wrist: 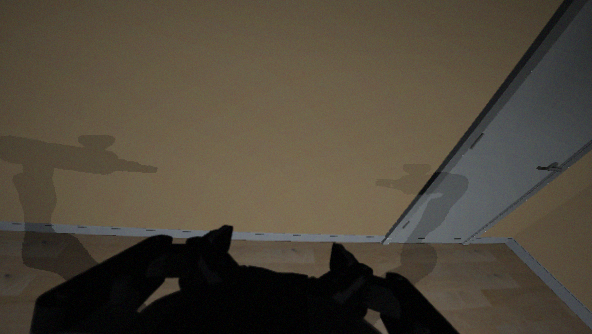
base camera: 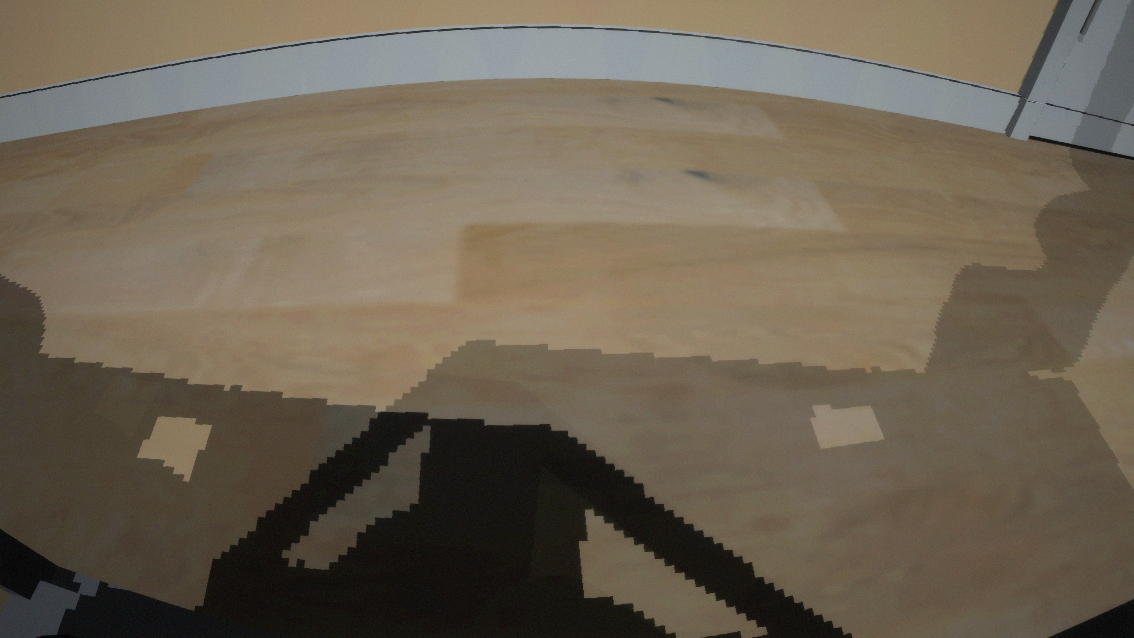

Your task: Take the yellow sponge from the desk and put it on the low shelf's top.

The pictures show: the gripper and a grey door frame.
